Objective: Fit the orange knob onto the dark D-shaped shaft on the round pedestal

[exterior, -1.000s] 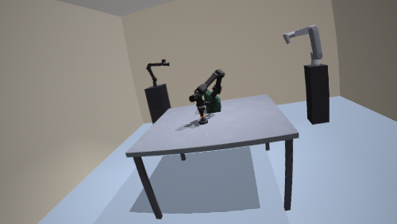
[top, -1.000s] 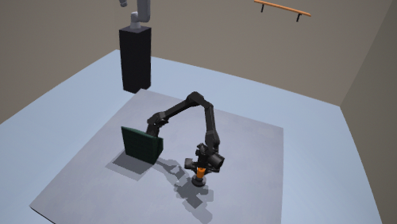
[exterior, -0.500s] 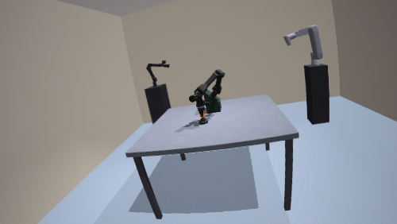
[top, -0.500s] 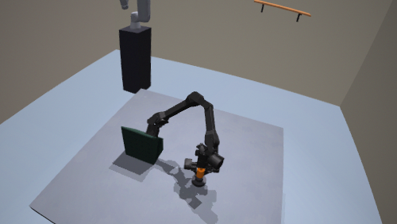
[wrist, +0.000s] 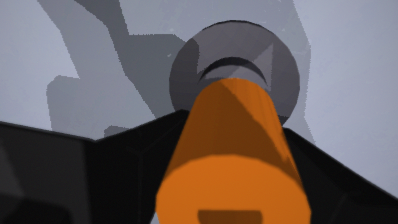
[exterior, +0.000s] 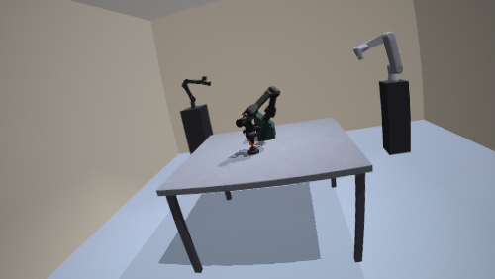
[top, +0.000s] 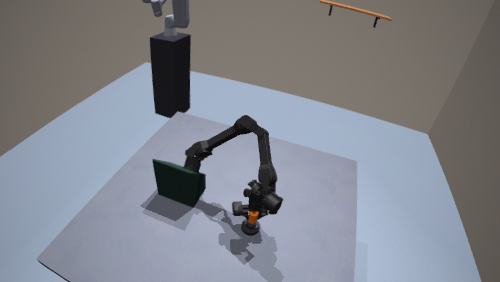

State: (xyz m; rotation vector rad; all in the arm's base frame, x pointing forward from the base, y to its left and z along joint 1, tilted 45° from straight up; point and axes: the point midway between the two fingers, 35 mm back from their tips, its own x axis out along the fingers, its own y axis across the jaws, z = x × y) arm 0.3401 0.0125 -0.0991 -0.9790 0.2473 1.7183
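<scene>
The orange knob lies 2 cm above my gripper tip. From my gripper tip the other things lie so: pedestal (4 cm below).
</scene>
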